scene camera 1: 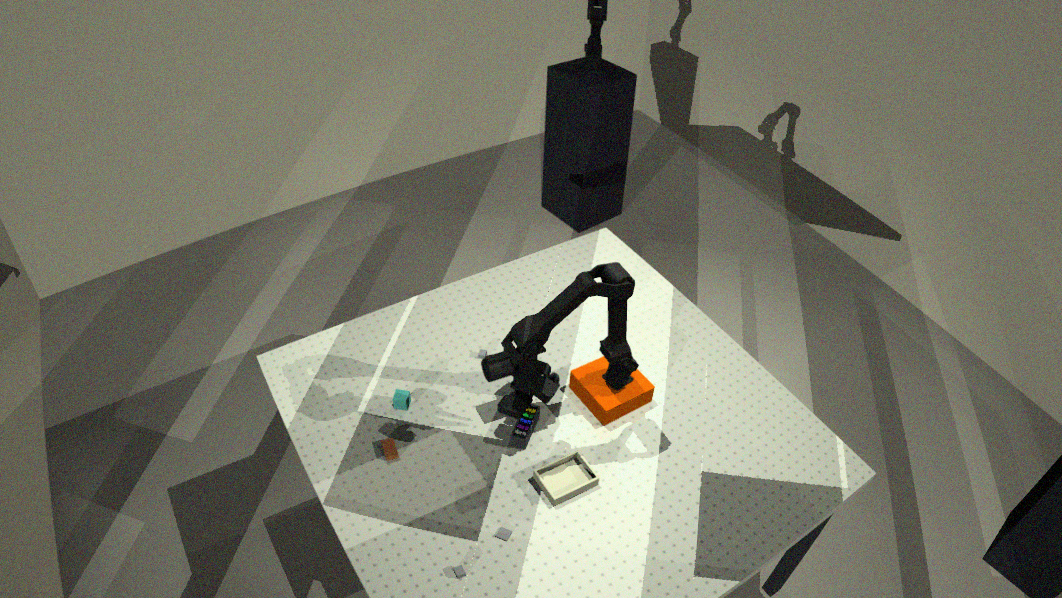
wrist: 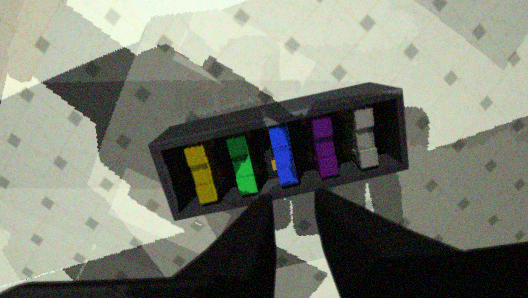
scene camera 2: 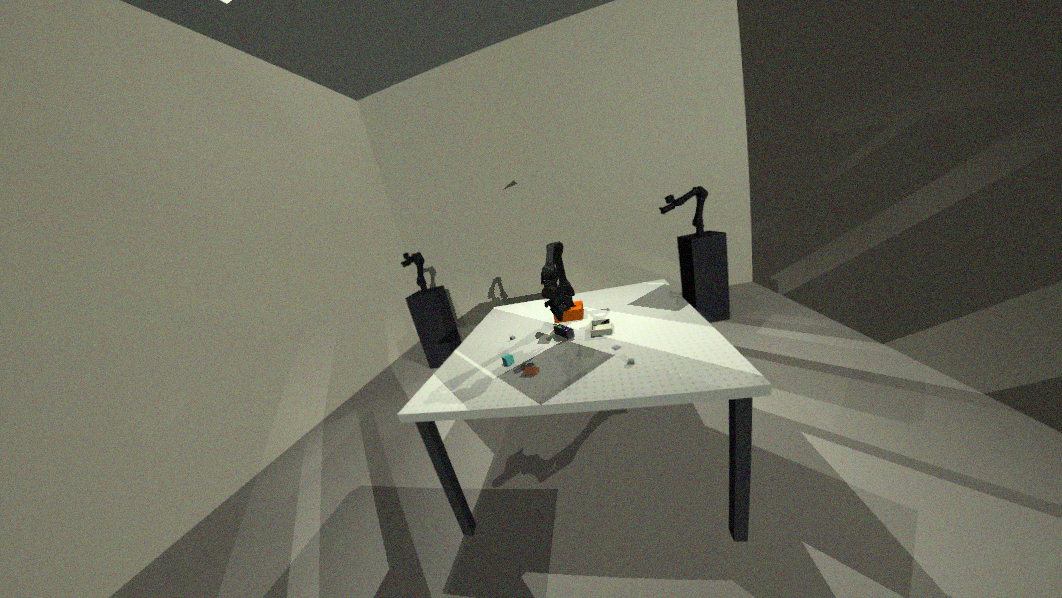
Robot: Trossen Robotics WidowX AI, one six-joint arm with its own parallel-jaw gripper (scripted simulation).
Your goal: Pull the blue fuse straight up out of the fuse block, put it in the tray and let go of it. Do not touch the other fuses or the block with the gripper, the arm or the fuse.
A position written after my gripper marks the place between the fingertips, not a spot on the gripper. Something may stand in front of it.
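Observation:
I can see a yellow fuse (wrist: 199,157), a green fuse (wrist: 237,144), a blue fuse (wrist: 279,135) and a purple fuse (wrist: 320,130). There is a tray (scene camera 1: 564,478) as well. My own gripper (scene camera 1: 524,410) is visible too, and the wrist view also shows me my gripper (wrist: 293,203).

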